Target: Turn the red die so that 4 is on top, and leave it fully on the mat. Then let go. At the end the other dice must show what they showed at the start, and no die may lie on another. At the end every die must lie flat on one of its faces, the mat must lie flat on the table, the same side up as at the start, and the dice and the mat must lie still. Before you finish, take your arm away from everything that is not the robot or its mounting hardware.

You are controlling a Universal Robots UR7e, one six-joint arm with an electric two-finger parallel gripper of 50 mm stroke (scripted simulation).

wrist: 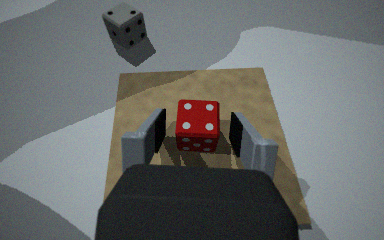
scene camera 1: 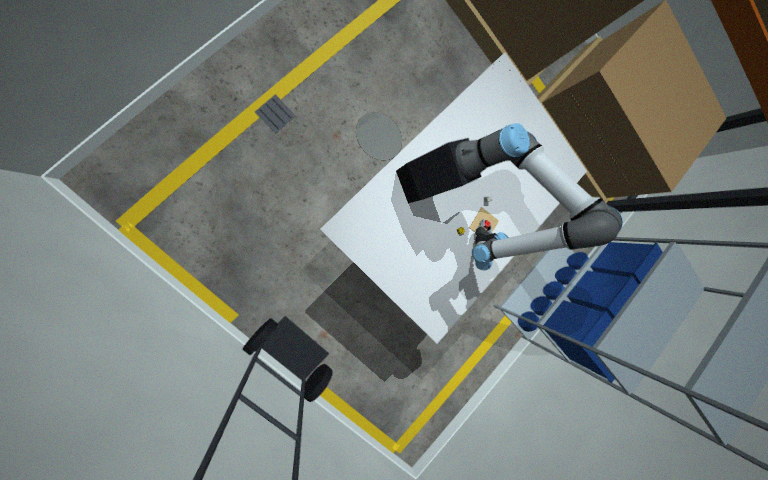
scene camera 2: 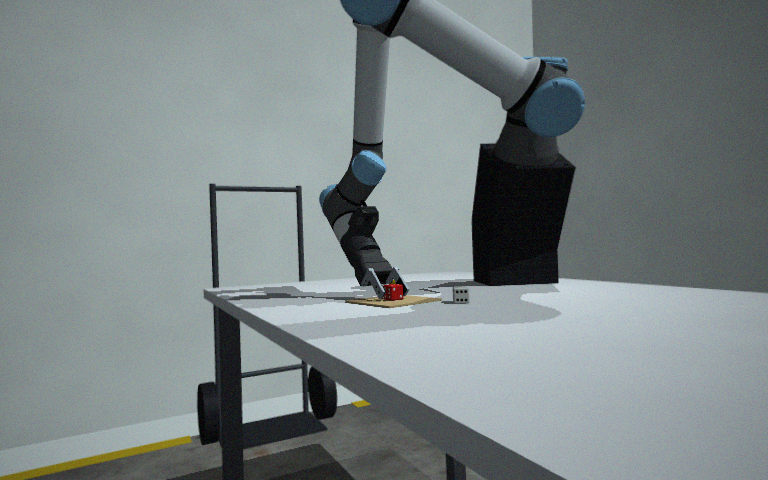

In view: my gripper point(scene camera 2: 394, 294), a tan mat point(wrist: 245, 90) and a red die point(wrist: 198, 122).
My gripper shows as well in the wrist view point(wrist: 197, 123).
